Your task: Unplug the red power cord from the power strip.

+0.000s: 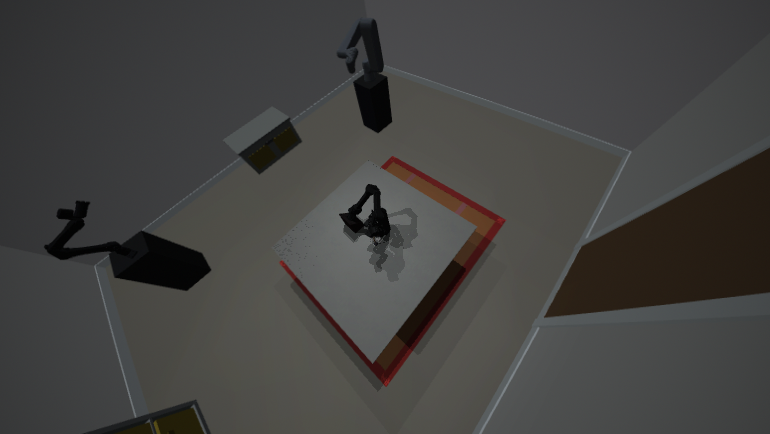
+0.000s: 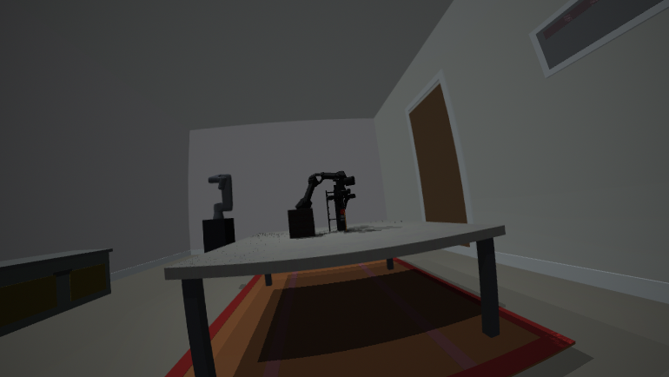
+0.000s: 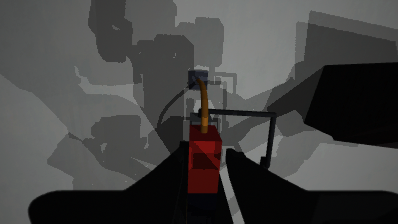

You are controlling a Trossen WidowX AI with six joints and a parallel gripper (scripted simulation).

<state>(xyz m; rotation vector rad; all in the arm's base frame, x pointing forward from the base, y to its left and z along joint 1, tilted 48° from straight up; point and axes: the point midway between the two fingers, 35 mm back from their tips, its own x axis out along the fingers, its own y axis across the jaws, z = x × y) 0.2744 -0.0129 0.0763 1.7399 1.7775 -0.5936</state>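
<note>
Right now my gripper tip is 1 cm past the red plug and 3 cm to the right of it.
</note>
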